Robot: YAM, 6 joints.
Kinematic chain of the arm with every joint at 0, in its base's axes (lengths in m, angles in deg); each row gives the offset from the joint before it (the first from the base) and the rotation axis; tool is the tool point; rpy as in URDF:
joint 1: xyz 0 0 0.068 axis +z
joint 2: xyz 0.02 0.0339 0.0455 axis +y
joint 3: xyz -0.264 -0.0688 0 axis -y
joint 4: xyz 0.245 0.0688 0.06 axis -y
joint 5: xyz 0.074 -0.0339 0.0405 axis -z
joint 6: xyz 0.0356 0 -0.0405 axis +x
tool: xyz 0 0 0 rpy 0 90 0
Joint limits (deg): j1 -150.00..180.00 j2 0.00..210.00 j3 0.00..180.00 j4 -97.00..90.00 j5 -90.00..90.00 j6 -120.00..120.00
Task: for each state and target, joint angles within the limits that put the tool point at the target. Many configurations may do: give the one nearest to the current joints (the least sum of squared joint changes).
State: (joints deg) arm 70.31 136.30 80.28 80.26 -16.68 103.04
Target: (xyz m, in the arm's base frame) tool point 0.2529 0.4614 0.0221
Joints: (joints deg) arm 60.28 157.86 91.59 71.16 -14.76 103.04
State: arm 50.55 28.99 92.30 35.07 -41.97 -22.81
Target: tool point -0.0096 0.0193 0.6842
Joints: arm 49.41 63.22 116.21 32.69 -33.88 -22.81
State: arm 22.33 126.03 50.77 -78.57 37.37 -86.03
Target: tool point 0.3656 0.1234 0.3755
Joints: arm 21.92 102.67 107.46 -52.82 38.21 -86.03
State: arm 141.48 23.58 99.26 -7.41 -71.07 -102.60
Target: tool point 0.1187 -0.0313 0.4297
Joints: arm 180.00 2.47 65.96 -23.22 -61.55 -102.60
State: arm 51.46 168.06 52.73 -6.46 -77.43 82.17
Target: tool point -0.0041 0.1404 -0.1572
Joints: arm 77.32 174.67 49.44 -6.78 -78.00 82.17
